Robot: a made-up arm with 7 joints. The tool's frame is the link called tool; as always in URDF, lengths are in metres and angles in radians.
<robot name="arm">
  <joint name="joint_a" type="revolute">
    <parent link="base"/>
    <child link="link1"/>
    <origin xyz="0 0 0.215" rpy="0 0 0"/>
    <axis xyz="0 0 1"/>
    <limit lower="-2.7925" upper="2.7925" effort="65" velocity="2.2"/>
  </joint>
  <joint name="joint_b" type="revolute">
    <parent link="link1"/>
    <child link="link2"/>
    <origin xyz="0 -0.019 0.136" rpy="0 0 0"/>
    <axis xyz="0 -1 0"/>
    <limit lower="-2.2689" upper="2.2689" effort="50" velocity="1.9"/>
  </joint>
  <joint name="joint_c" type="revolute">
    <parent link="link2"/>
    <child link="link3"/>
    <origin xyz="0 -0.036 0.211" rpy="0 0 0"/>
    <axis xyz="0 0 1"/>
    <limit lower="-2.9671" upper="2.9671" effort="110" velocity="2.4"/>
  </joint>
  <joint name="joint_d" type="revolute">
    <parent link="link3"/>
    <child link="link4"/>
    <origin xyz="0.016 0.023 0.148" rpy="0 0 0"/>
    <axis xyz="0 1 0"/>
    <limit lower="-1.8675" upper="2.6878" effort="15" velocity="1.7"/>
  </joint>
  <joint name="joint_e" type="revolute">
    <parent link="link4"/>
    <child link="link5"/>
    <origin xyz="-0.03 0.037 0.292" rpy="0 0 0"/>
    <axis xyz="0 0 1"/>
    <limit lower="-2.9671" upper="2.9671" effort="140" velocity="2.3"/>
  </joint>
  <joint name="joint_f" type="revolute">
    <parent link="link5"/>
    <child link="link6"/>
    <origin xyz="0 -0.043 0.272" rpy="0 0 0"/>
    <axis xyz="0 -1 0"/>
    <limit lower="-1.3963" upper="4.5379" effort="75" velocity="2.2"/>
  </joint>
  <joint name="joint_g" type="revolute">
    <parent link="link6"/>
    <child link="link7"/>
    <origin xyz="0.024 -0.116 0.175" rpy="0 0 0"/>
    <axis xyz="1 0 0"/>
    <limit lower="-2.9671" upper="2.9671" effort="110" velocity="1.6"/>
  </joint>
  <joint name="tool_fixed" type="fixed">
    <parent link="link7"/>
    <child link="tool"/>
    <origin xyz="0 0 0" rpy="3.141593 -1.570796 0"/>
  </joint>
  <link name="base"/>
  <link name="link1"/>
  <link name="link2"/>
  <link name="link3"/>
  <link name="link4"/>
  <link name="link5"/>
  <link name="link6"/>
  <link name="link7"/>
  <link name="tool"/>
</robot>
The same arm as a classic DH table. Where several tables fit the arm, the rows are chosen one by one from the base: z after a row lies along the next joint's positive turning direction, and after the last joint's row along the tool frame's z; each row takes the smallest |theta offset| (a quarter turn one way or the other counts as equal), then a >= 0, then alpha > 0; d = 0 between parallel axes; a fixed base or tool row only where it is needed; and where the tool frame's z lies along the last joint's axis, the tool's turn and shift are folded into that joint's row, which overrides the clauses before.
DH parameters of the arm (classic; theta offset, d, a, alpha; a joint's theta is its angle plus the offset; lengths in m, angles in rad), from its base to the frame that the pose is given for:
joint_a: 0 0.351 0 1.5708
joint_b: 0 0.055 0 -1.5708
joint_c: 0 0.359 0.016 -1.5708
joint_d: 0 0.06 -0.03 1.5708
joint_e: 0 0.564 0 1.5708
joint_f: 1.5708 0.159 0.175 1.5708
joint_g: 0 0.024 0 0
Joint limits (rad, base to tool): -2.7925..2.7925 -2.2689..2.2689 -2.9671..2.9671 -1.8675..2.6878 -2.9671..2.9671 -1.3963..4.5379 -2.9671..2.9671

